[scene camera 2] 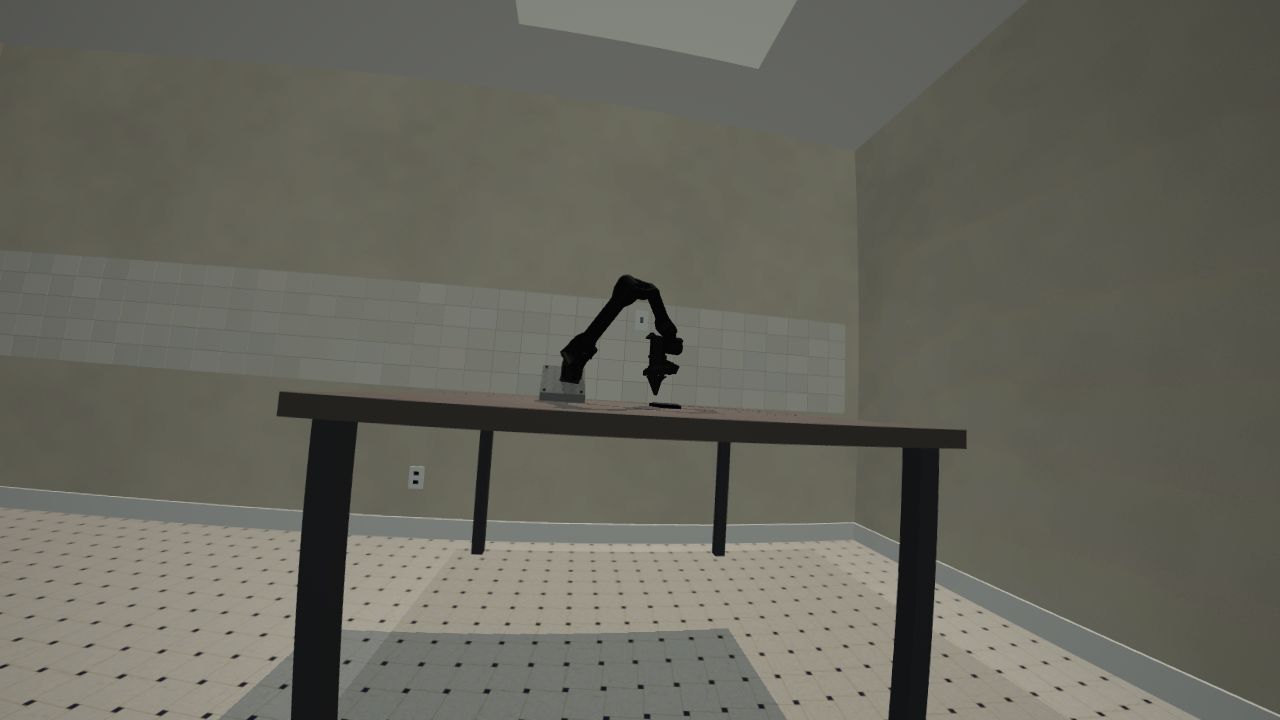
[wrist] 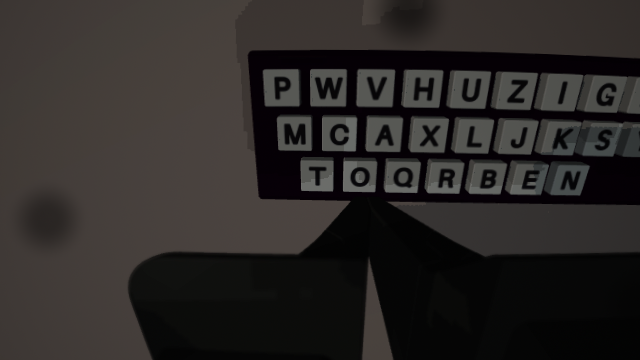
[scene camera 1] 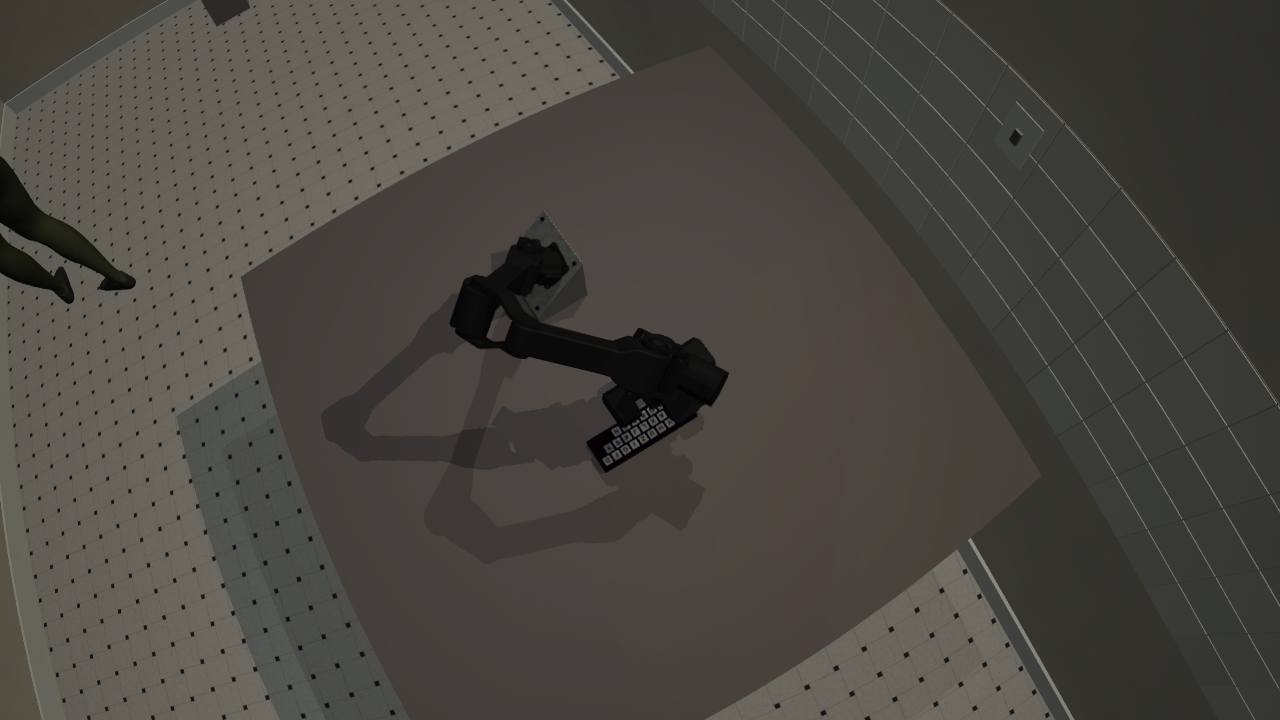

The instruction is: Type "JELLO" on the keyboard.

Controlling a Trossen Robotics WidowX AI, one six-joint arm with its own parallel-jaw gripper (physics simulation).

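Frame: origin at the arm's base, x ahead, y left, z up, level; centimetres.
Seen in the pictures: gripper, fingertip midpoint: (scene camera 2: 655,395) (wrist: 365,208); arm's base, origin of the base link: (scene camera 2: 570,376) (scene camera 1: 551,265).
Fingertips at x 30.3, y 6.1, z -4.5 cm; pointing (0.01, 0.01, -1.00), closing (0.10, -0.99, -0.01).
Note:
Offsets run from my fingertips to a thing's top centre.
A black keyboard @[dx +2.5, dy -4.7, dz -2.4 cm] (scene camera 1: 597,449) (scene camera 2: 665,405) (wrist: 280,185) with pale lettered keys lies flat on the table. In the wrist view the J key @[dx +2.6, dy -6.1, dz -2.4 cm] (wrist: 518,137), the L key @[dx +2.5, dy -4.3, dz -2.4 cm] (wrist: 473,136), the E key @[dx +0.9, dy -7.1, dz -2.4 cm] (wrist: 528,179) and the O key @[dx +0.3, dy +0.1, dz -2.4 cm] (wrist: 359,177) show. J and L are in the middle row, E and O in the row nearest the fingers. My gripper (scene camera 2: 655,393) (wrist: 365,208) is shut and empty. It points down and hangs above the keyboard, apart from it. Its tips appear just below the O key in the wrist view. The arm hides part of the keyboard in scene camera 1.
The table (scene camera 1: 805,268) (scene camera 2: 617,426) carries the arm's grey base plate (scene camera 1: 572,284) (scene camera 2: 562,394). Shadows of the arm fall across the table and keyboard. A person's legs (scene camera 1: 67,241) show on the floor at the far left in scene camera 1, away from the table.

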